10 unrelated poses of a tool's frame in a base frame.
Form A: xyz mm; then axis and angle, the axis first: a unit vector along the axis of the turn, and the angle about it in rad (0 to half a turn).
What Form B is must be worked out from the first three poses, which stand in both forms.
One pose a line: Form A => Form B
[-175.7, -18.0, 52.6, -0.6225, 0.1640, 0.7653, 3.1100] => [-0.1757, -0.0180, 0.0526, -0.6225, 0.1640, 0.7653, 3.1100]
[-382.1, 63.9, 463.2, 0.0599, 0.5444, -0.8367, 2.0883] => [-0.3821, 0.0639, 0.4632, 0.0599, 0.5444, -0.8367, 2.0883]
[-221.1, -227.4, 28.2, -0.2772, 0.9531, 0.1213, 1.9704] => [-0.2211, -0.2274, 0.0282, -0.2772, 0.9531, 0.1213, 1.9704]
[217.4, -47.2, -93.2, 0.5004, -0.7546, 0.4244, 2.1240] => [0.2174, -0.0472, -0.0932, 0.5004, -0.7546, 0.4244, 2.1240]
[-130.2, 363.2, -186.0, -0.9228, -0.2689, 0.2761, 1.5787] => [-0.1302, 0.3632, -0.1860, -0.9228, -0.2689, 0.2761, 1.5787]
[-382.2, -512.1, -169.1, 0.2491, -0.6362, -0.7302, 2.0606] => [-0.3822, -0.5121, -0.1691, 0.2491, -0.6362, -0.7302, 2.0606]
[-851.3, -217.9, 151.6, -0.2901, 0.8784, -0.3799, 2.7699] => [-0.8513, -0.2179, 0.1516, -0.2901, 0.8784, -0.3799, 2.7699]
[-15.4, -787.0, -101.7, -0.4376, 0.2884, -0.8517, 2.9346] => [-0.0154, -0.7870, -0.1017, -0.4376, 0.2884, -0.8517, 2.9346]
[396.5, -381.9, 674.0, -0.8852, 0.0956, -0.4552, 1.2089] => [0.3965, -0.3819, 0.6740, -0.8852, 0.0956, -0.4552, 1.2089]
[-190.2, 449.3, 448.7, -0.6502, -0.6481, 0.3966, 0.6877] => [-0.1902, 0.4493, 0.4487, -0.6502, -0.6481, 0.3966, 0.6877]
